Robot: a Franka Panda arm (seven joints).
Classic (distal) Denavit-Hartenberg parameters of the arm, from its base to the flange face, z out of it. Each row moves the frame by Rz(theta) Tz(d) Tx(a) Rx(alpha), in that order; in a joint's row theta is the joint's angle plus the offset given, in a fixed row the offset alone. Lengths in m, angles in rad.
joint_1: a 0; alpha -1.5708; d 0.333; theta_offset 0
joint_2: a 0; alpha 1.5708; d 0; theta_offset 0
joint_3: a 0.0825; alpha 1.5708; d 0.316; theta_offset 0
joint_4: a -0.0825; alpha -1.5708; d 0; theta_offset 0
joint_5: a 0; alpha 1.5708; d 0.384; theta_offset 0
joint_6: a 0.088; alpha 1.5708; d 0; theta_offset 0
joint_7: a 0; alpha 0; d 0.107; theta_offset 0
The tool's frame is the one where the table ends.
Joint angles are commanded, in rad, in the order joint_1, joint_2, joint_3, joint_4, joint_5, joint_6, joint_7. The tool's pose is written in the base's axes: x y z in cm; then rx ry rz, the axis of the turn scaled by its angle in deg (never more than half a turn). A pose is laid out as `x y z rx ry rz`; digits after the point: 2 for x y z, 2 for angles.
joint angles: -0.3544 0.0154 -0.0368 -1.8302 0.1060 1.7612 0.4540
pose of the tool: 51.96 -20.41 50.93 -157.91 73.35 7.63
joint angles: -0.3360 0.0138 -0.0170 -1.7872 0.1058 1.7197 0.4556
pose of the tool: 52.76 -18.39 52.72 -159.41 70.10 7.54
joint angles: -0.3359 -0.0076 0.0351 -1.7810 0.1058 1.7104 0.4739
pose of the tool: 53.21 -15.46 54.13 -160.75 67.28 6.25
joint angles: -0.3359 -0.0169 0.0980 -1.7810 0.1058 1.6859 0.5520
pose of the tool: 53.63 -11.93 54.45 -160.68 68.53 8.16
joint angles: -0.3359 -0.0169 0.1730 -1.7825 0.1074 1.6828 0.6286
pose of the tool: 54.34 -7.82 54.34 -161.00 68.84 9.17
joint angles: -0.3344 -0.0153 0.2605 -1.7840 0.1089 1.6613 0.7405
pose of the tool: 54.60 -2.89 54.00 -161.04 70.99 11.97
